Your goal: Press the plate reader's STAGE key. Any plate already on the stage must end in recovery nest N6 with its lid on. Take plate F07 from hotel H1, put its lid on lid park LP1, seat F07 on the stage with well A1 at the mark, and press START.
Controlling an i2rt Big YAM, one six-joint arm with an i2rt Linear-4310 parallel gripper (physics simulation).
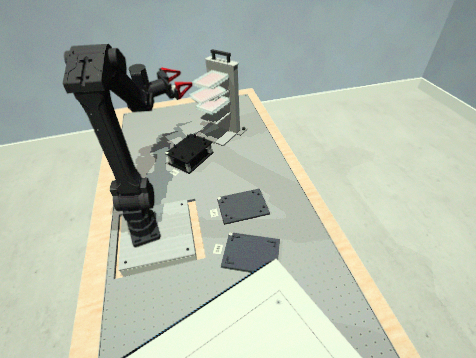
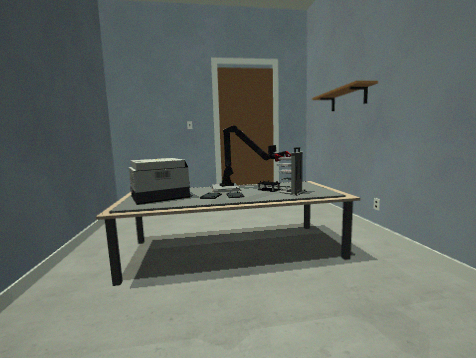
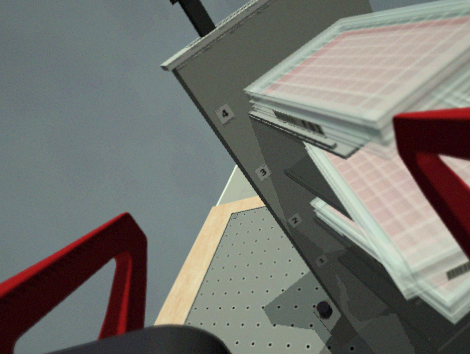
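Pixels of known places: gripper, between the fingertips: (image 1: 186,78) (image 2: 287,156) (image 3: 256,183); arm's base, origin of its link: (image 1: 144,228) (image 2: 226,185).
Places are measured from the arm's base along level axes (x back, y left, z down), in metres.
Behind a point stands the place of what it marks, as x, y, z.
Observation:
My gripper (image 1: 184,81) {-0.320, 0.450, -0.258} (image 2: 283,156) {-0.320, 0.450, -0.258} (image 3: 256,183) {-0.320, 0.450, -0.258} is open and empty, high beside the open side of hotel H1 (image 1: 235,95) {-0.502, 0.384, -0.168} (image 2: 297,172) {-0.498, 0.438, -0.140} (image 3: 215,82) {-0.432, 0.487, -0.272}. The hotel holds a top plate (image 1: 211,79) {-0.406, 0.390, -0.257} (image 3: 360,75) {-0.372, 0.407, -0.257}, a middle plate (image 1: 207,94) {-0.379, 0.380, -0.204} (image 3: 372,200) {-0.355, 0.422, -0.205} and a lower plate (image 1: 213,104) {-0.401, 0.387, -0.151} (image 3: 345,230) {-0.397, 0.452, -0.150}, pinkish under clear lids. The middle plate looks skewed against the top one. No plate code is readable. The pale plate reader (image 1: 275,325) {-0.186, -0.498, -0.269} (image 2: 160,179) {-0.275, -0.588, -0.136} stands at the opposite table end; its keys and stage do not show. Nest N6 (image 1: 250,252) {-0.279, -0.216, 0.017} is a dark pad beside it, without a plate.
A raised black stand (image 1: 190,146) {-0.258, 0.312, -0.031} (image 2: 269,185) is near the hotel. Another dark pad (image 1: 243,206) {-0.337, -0.041, 0.019}, its label unreadable, lies between the stand and N6. The arm's pale base plate (image 1: 167,235) {-0.063, -0.056, 0.003} is left of the pads. A black handle tops the hotel.

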